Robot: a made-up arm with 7 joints. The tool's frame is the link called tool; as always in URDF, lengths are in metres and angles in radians. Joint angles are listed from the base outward. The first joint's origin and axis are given. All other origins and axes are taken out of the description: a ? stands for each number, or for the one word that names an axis. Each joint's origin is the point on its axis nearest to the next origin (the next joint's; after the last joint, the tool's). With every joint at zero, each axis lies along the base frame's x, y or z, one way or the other. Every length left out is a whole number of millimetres.
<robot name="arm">
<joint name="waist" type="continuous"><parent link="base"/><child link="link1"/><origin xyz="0 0 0.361" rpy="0 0 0"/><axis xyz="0 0 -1"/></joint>
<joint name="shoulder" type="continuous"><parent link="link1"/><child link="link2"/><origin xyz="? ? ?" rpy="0 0 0"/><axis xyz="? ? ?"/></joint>
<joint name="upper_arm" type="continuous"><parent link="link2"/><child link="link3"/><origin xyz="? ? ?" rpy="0 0 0"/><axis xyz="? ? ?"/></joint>
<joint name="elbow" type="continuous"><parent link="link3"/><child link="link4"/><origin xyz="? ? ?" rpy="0 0 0"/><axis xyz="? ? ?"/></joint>
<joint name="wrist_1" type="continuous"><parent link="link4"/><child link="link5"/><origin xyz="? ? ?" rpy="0 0 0"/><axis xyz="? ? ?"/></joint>
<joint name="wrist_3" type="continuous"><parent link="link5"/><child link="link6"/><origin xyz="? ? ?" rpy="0 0 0"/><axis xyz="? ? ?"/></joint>
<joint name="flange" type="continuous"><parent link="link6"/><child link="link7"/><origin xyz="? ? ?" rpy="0 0 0"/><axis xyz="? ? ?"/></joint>
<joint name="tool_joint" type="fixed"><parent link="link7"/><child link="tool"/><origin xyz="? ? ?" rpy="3.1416 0 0"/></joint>
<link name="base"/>
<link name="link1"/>
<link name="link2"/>
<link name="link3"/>
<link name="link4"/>
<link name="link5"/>
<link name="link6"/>
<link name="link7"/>
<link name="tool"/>
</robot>
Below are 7 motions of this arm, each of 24 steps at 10 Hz.
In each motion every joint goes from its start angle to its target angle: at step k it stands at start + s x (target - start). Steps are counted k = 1, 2, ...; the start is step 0. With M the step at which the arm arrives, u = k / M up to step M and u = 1 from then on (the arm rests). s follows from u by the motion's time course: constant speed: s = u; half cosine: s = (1 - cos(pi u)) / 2; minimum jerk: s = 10 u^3 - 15 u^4 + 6 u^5.
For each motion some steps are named. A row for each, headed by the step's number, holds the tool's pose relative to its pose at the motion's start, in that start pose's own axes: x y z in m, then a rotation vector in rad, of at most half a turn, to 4 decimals.
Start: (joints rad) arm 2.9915 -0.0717 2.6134 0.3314 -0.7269 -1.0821 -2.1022
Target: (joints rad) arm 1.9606 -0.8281 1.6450 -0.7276 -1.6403 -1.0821 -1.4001
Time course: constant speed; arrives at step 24
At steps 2, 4, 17, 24:
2: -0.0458 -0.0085 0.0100 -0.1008 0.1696 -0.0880
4: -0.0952 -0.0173 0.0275 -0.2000 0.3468 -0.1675
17: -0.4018 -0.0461 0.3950 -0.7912 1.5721 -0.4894
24: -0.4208 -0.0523 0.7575 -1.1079 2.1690 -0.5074

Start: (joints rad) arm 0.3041 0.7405 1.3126 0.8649 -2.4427 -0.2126 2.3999
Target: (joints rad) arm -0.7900 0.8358 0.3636 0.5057 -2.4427 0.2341 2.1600
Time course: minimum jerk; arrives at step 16
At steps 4, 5, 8, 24:
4: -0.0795 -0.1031 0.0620 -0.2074 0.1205 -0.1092
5: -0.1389 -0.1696 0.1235 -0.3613 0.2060 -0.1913
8: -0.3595 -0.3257 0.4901 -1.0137 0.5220 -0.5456
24: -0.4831 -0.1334 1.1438 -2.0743 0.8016 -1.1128

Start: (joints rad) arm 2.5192 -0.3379 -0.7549 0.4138 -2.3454 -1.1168 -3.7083
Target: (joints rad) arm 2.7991 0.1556 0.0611 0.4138 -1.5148 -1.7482 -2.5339
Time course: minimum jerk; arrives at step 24
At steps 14, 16, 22, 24:
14: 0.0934 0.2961 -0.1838 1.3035 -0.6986 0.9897
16: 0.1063 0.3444 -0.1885 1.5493 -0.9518 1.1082
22: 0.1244 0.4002 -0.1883 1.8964 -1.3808 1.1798
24: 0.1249 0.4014 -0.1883 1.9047 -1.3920 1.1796

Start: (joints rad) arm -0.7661 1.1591 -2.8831 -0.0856 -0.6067 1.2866 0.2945
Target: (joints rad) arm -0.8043 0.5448 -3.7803 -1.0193 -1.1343 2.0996 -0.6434
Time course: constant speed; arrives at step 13
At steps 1, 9, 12, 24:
1: 0.0098 -0.0131 -0.0143 -0.1183 -0.0119 -0.0862
9: 0.1544 0.0200 -0.0239 -0.9247 -0.2052 -0.6699
12: 0.2578 0.0789 -0.0108 -1.1313 -0.2734 -0.8252
24: 0.2997 0.0990 -0.0066 -1.1841 -0.2914 -0.8717

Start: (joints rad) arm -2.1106 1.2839 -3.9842 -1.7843 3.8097 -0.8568 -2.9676
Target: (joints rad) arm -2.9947 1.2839 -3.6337 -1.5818 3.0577 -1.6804 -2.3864
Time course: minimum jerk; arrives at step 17
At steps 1, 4, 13, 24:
1: -0.0003 0.0005 -0.0005 -0.0003 -0.0006 0.0007
4: -0.0122 0.0229 -0.0241 -0.0163 -0.0290 0.0345
13: -0.1202 0.2951 -0.1425 -0.2757 -0.3359 0.5265
24: -0.1300 0.3303 -0.1422 -0.3122 -0.3777 0.5886

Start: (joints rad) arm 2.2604 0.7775 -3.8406 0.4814 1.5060 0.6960 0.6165
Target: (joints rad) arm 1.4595 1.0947 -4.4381 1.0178 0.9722 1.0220 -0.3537
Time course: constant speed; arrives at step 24
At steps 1, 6, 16, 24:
1: 0.0064 0.0048 0.0061 -0.0351 0.0255 -0.0946
6: 0.0400 0.0346 0.0460 -0.2184 0.1517 -0.5472
16: 0.1441 0.1163 0.1688 -0.6342 0.4069 -1.3147
24: 0.2853 0.1687 0.2999 -1.0140 0.6167 -1.7434

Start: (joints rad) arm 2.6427 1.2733 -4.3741 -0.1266 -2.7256 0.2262 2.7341
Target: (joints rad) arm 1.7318 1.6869 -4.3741 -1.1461 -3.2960 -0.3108 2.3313
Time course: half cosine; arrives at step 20
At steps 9, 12, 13, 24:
9: -0.6436 0.0089 0.0629 -0.0415 0.6481 -0.4477
12: -0.9302 0.0093 0.2668 -0.2238 0.9802 -0.6455
13: -1.0003 0.0063 0.3485 -0.3031 1.0761 -0.6916
24: -1.1633 -0.0238 0.7000 -0.6843 1.3874 -0.7704

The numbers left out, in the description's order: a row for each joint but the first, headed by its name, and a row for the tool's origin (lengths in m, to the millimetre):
shoulder: xyz 0 -0.017 0, axis 0 1 0
upper_arm: xyz 0 0 0.57, axis 0 0 -1
elbow: xyz 0 -0.017 0, axis 0 1 0
wrist_1: xyz 0 0 0.415, axis 0 0 -1
wrist_3: xyz 0 0 0, axis 0 1 0
flange: xyz 0 0 0.139, axis 0 0 -1
tool: xyz 0 0 0

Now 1 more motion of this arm.
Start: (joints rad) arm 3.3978 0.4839 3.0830 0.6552 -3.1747 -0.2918 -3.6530
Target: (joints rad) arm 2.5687 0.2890 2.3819 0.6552 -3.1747 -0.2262 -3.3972
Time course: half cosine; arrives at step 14
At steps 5, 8, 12, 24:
5: 0.0461 -0.0277 -0.0185 -0.2215 -0.1422 -0.2601
8: 0.0648 -0.0841 -0.0089 -0.4957 -0.2640 -0.5722
12: 0.0357 -0.1381 0.0284 -0.7865 -0.3415 -0.9094
24: 0.0276 -0.1437 0.0354 -0.8288 -0.3489 -0.9600

